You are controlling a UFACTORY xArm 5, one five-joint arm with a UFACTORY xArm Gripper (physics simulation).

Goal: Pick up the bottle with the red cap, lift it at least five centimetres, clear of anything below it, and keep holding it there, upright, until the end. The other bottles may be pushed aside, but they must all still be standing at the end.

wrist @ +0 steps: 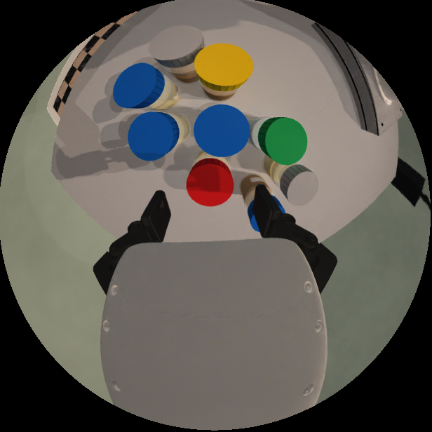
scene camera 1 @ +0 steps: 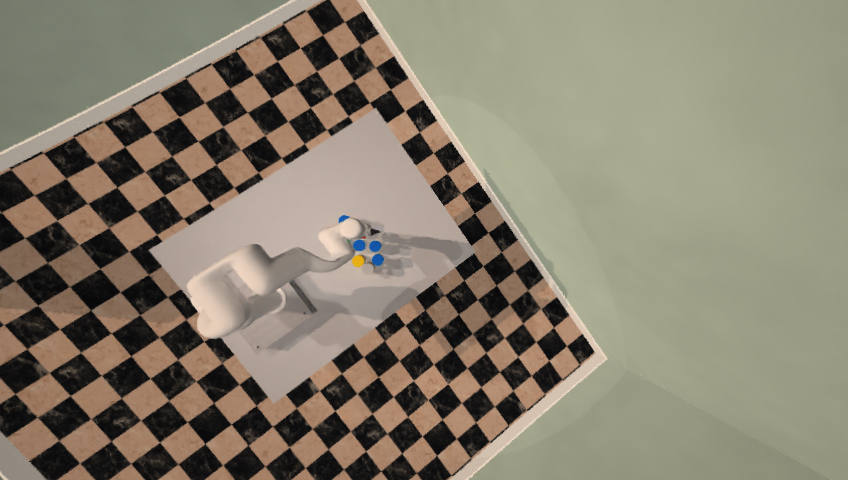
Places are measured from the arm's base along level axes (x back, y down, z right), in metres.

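Pixels of known places: arm's base at its link origin: (scene camera 1: 272,299).
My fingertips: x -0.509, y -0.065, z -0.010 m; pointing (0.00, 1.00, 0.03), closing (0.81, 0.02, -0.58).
For each thing: its middle in the pictures, then the offset to it from my fingertips. Level surfaces: height alone.
- bottle with the red cap, body centre: (scene camera 1: 363,232) dx -0.002, dy +0.080, dz +0.000 m
- yellow cap at the middle of its body: (scene camera 1: 358,261) dx +0.093, dy +0.040, dz +0.097 m
- grey cap at the middle of its body: (scene camera 1: 368,269) dx +0.079, dy +0.040, dz +0.154 m
- pale table at its surface level: dy +0.133 m
The bottle with the red cap (wrist: 210,184) (scene camera 1: 363,237) stands upright; in the scene view a sliver of its cap shows beside the wrist. My gripper (wrist: 210,199) is open and empty. In the wrist view the red cap appears between the two fingertips, with a gap on each side; how high the tips are over it I cannot tell. The right finger covers part of a blue-capped bottle (wrist: 255,216) (scene camera 1: 343,219). Another blue-capped bottle (wrist: 221,130) (scene camera 1: 358,245) stands close behind the red one. In the scene view the wrist hides most of the gripper.
More standing bottles crowd around: green cap (wrist: 286,141), grey cap (wrist: 300,185), yellow cap (wrist: 224,65) (scene camera 1: 357,261), another grey cap (wrist: 176,44) (scene camera 1: 368,268), and two blue caps (wrist: 150,136) (scene camera 1: 374,246), (wrist: 137,85) (scene camera 1: 377,259). All are on the pale table (scene camera 1: 285,184).
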